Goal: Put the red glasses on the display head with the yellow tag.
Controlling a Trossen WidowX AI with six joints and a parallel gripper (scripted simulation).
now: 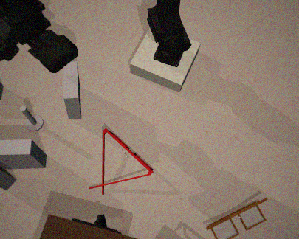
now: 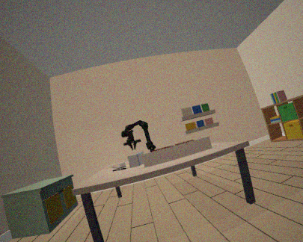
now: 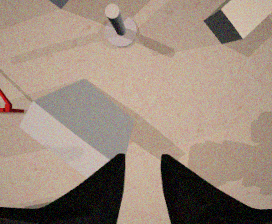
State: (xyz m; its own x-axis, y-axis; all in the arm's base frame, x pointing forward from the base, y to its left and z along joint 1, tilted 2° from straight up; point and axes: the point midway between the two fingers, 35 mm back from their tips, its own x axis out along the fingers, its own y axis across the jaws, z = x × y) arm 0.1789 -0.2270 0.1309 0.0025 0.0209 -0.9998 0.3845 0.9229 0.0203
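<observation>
My gripper tip is 10 cm short of the small peg, 1 cm to the left of it and 12 cm above it.
</observation>
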